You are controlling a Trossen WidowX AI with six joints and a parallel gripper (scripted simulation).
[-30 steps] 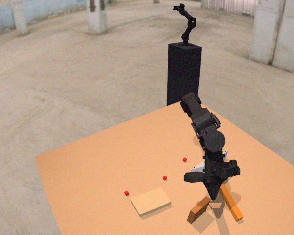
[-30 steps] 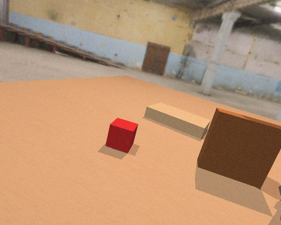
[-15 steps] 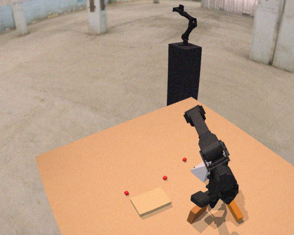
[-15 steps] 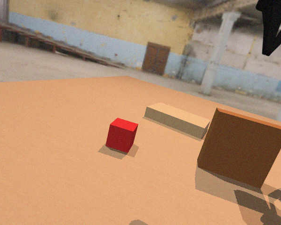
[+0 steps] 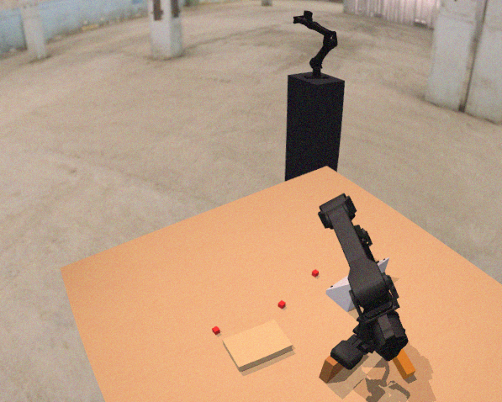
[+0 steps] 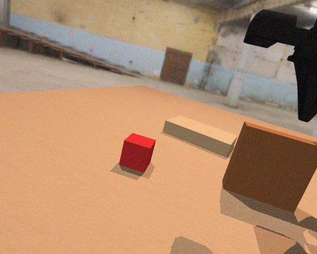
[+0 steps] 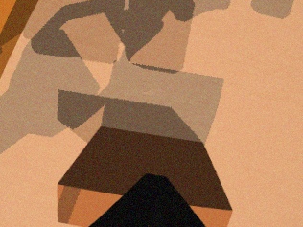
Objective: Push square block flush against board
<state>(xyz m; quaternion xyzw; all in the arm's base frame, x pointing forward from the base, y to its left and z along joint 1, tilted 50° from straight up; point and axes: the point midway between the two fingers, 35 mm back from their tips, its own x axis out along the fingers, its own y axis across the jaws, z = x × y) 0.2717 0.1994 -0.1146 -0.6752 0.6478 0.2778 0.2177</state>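
The brown square block lies 8 cm below my gripper tip and 4 cm to the right of it. The rest, counted from my gripper tip: flat tan slab 24 cm to the right, 13 cm ahead, 12 cm below; long orange bar 17 cm behind, 12 cm below, 2 cm to the left.
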